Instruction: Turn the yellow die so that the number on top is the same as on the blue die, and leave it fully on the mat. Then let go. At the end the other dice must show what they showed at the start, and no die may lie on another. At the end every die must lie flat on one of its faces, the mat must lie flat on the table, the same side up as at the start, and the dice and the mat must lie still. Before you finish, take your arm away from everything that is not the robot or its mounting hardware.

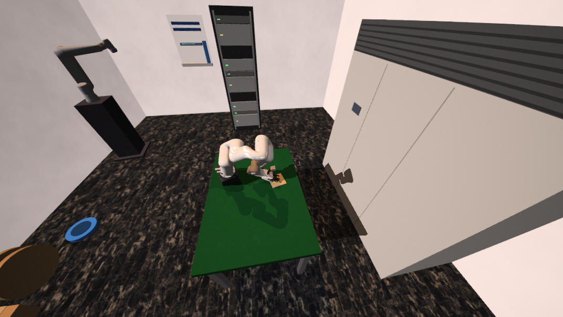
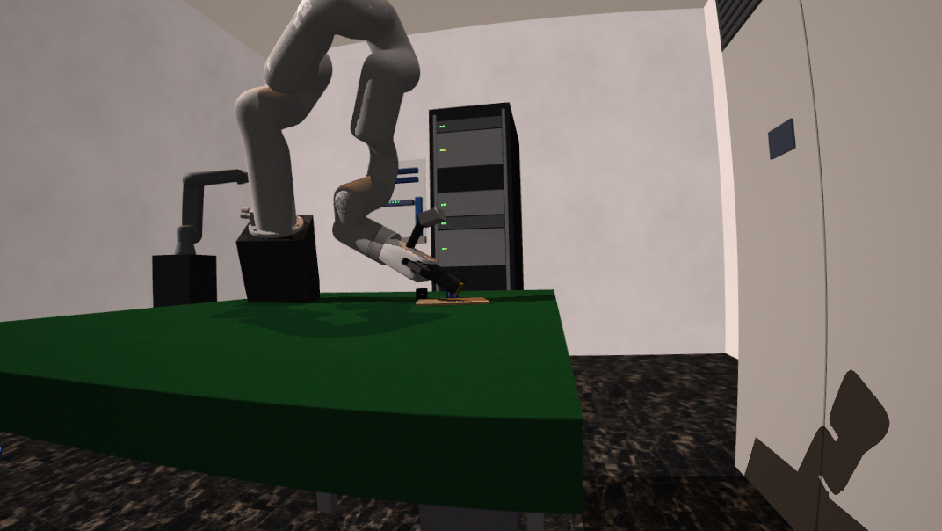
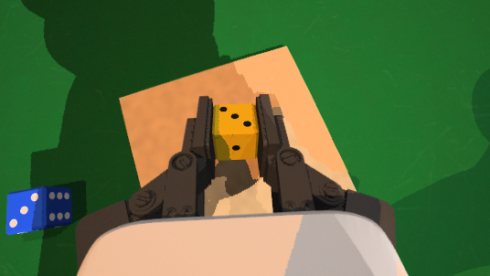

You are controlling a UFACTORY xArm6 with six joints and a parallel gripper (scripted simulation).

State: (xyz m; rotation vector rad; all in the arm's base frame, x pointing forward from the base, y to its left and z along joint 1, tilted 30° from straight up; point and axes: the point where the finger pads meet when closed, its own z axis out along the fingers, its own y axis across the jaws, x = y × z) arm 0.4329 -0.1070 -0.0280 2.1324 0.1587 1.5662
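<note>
The mat lies 40 mm below my hand. From my hand the other things lie so: black die: 110 mm to the left, 80 mm behind, 30 mm below; yellow die: 10 mm below, 10 mm ahead; blue die: 130 mm to the left, 30 mm below, 10 mm behind.
</note>
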